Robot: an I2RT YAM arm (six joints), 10 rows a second.
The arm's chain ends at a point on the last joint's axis. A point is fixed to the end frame.
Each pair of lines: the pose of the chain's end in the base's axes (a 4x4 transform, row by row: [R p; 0 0 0 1], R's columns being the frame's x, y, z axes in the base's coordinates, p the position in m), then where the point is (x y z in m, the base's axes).
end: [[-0.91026, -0.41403, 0.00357, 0.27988], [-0.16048, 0.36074, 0.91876, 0.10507], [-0.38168, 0.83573, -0.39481, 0.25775], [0, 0, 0, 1]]
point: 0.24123 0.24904 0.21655
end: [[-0.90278, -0.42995, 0.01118, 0.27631], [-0.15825, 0.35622, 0.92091, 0.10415], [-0.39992, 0.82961, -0.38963, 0.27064], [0, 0, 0, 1]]
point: 0.23847 0.24835 0.22949
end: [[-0.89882, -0.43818, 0.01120, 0.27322], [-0.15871, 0.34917, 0.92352, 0.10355], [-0.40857, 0.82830, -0.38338, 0.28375], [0, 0, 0, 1]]
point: 0.23522 0.24789 0.24325
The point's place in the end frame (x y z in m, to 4 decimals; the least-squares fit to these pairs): 0.0278 0.0335 0.1484
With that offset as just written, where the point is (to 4 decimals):
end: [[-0.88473, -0.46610, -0.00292, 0.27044], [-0.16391, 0.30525, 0.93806, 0.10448], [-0.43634, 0.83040, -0.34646, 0.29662], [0, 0, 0, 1]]
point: 0.2298 0.2494 0.2609
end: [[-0.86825, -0.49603, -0.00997, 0.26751], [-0.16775, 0.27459, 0.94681, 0.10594], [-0.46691, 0.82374, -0.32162, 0.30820], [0, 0, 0, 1]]
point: 0.2253 0.2510 0.2751
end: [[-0.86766, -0.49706, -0.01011, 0.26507], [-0.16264, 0.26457, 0.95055, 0.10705], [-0.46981, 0.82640, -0.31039, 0.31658], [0, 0, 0, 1]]
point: 0.2228 0.2525 0.2851
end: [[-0.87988, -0.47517, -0.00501, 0.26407], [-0.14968, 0.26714, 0.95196, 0.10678], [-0.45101, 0.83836, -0.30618, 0.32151], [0, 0, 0, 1]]
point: 0.2229 0.2528 0.2916
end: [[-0.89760, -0.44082, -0.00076, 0.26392], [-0.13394, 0.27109, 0.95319, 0.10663], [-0.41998, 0.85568, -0.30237, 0.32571], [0, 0, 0, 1]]
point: 0.2241 0.2534 0.2978
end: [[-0.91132, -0.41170, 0.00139, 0.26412], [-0.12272, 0.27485, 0.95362, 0.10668], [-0.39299, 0.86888, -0.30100, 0.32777], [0, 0, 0, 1]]
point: 0.2252 0.2540 0.3013
